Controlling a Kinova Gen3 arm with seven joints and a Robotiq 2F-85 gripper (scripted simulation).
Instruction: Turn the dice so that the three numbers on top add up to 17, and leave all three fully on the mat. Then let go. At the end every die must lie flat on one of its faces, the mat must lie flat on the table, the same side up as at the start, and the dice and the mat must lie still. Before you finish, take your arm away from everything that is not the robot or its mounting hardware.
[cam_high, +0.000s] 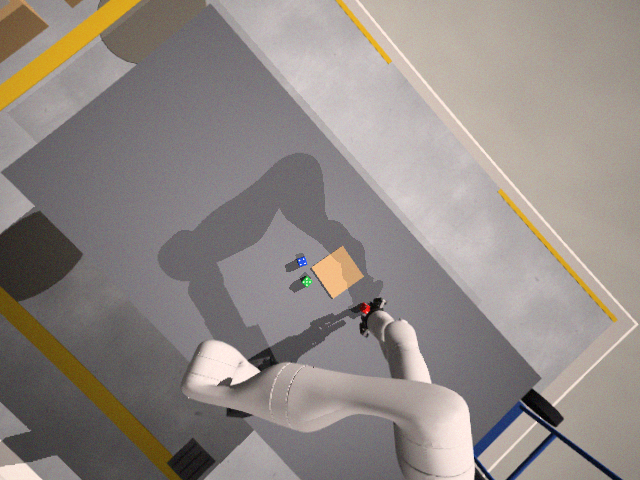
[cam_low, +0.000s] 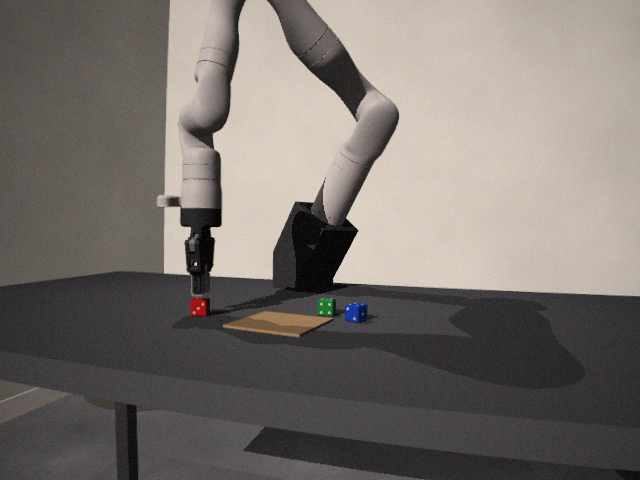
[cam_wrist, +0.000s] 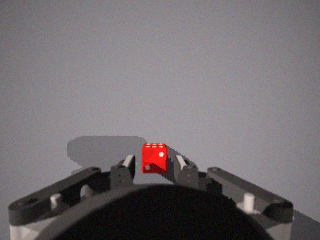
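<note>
The red die lies 4 cm below my hand. From my hand the other things lie so: green die (22 cm to the left, 9 cm behind, 4 cm below); tan mat (16 cm to the left, 5 cm below, 1 cm ahead); blue die (28 cm to the left, 6 cm behind, 4 cm below).
</note>
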